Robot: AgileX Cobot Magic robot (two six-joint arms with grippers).
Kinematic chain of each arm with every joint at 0, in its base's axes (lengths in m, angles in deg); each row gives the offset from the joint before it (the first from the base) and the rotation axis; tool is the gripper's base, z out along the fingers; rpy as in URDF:
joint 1: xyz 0 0 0.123 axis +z
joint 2: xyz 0 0 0 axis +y
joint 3: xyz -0.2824 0 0.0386 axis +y
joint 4: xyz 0.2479 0 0.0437 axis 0.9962 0 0.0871
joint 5: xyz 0 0 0 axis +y
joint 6: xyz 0.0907 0 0.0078 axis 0.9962 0 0.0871
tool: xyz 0 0 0 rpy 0 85 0
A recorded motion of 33 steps. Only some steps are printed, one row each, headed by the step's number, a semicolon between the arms.
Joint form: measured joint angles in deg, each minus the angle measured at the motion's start. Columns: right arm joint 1, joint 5, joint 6, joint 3, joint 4, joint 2; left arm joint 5, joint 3, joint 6, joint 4, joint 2, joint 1.
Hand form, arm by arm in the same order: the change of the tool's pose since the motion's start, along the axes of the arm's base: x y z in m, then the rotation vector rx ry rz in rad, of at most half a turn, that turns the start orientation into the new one. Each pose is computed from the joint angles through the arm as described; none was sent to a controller.
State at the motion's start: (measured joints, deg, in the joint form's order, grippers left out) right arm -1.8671 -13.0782 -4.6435 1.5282 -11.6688 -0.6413; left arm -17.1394 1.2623 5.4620 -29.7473 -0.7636 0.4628
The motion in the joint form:
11: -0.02 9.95 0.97 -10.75 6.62 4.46; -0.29 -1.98 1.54 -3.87 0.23 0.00
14: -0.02 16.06 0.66 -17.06 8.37 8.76; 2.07 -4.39 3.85 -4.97 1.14 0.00
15: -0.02 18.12 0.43 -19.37 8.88 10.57; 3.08 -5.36 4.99 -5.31 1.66 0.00
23: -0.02 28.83 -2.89 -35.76 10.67 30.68; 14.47 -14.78 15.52 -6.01 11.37 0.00
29: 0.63 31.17 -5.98 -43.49 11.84 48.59; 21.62 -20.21 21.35 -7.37 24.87 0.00
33: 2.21 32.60 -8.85 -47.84 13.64 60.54; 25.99 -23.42 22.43 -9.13 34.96 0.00
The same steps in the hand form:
11: -0.0009 -0.0037 0.0437 0.1357 0.0583 -0.0064; -0.0023 0.0018 0.0107 -0.0423 -0.0310 0.0055
14: 0.0030 -0.0045 0.0666 0.1640 0.1285 -0.0130; -0.0024 0.0001 0.0207 -0.0215 -0.0164 -0.0058
15: 0.0053 -0.0047 0.0748 0.1699 0.1554 -0.0153; -0.0021 -0.0006 0.0246 -0.0077 -0.0067 -0.0099
23: 0.0564 -0.0065 0.1243 0.1497 0.4072 -0.0390; 0.0143 -0.0107 0.0557 0.1711 0.1780 -0.0780
29: 0.1237 -0.0061 0.1216 0.1147 0.6272 -0.0368; 0.0494 -0.0172 0.0595 0.2490 0.4156 -0.1614
33: 0.1703 0.0000 0.1033 0.0851 0.7865 -0.0061; 0.0774 -0.0215 0.0534 0.2292 0.5857 -0.2350

